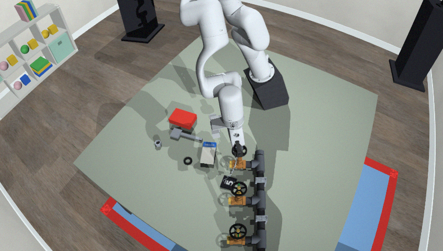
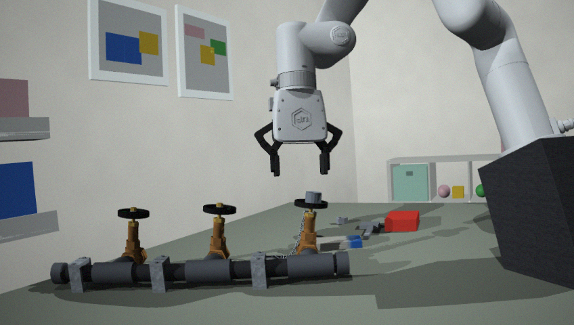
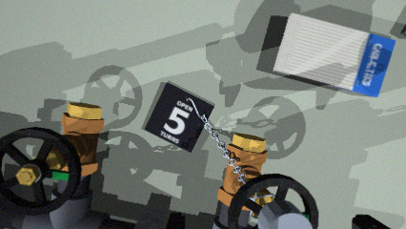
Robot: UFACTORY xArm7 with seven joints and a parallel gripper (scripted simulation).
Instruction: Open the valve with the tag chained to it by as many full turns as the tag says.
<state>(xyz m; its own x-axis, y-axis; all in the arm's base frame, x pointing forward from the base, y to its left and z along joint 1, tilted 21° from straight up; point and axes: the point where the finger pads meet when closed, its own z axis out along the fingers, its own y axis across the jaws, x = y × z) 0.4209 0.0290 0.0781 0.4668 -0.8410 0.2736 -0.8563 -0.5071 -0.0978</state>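
The grey cap lies 50 mm below my hand and 20 mm behind it. Round my hand: black washer 220 mm to the right, 180 mm below, 30 mm ahead; then blue box 180 mm below, 140 mm to the right, 30 mm behind; then black tag 180 mm below, 80 mm ahead, 20 mm to the right.
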